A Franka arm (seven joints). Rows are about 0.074 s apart.
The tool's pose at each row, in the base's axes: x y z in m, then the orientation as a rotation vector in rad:
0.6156, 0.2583, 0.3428, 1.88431, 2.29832, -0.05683
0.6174, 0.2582, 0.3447, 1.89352, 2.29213, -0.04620
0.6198, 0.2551, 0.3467, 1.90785, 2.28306, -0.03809
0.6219, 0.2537, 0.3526, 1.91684, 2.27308, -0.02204
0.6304, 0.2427, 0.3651, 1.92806, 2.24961, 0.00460
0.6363, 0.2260, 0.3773, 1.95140, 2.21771, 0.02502
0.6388, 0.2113, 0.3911, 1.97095, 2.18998, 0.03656
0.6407, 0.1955, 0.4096, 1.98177, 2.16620, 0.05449
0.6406, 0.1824, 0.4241, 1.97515, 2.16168, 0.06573
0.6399, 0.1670, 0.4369, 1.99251, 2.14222, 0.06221
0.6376, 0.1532, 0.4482, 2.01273, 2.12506, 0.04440
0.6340, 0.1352, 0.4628, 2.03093, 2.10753, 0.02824
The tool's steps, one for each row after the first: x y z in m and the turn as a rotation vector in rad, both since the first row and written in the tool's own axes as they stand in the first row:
-0.0007, 0.0019, -0.0017, -0.00436, 0.00492, 0.00796
-0.0045, 0.0038, -0.0030, -0.00638, 0.00952, 0.01961
-0.0072, 0.0060, -0.0084, -0.01525, 0.01439, 0.02944
-0.0213, 0.0130, -0.0183, -0.03456, 0.01677, 0.04702
-0.0405, 0.0164, -0.0274, -0.04869, 0.01768, 0.07417
-0.0574, 0.0169, -0.0387, -0.05787, 0.01581, 0.09717
-0.0759, 0.0170, -0.0546, -0.07246, 0.01504, 0.11452
-0.0909, 0.0154, -0.0671, -0.08330, 0.01409, 0.11403
-0.1076, 0.0126, -0.0777, -0.08183, 0.00981, 0.13144
-0.1223, 0.0085, -0.0872, -0.07051, 0.00216, 0.14834
-0.1414, 0.0025, -0.0995, -0.06097, -0.00577, 0.16452

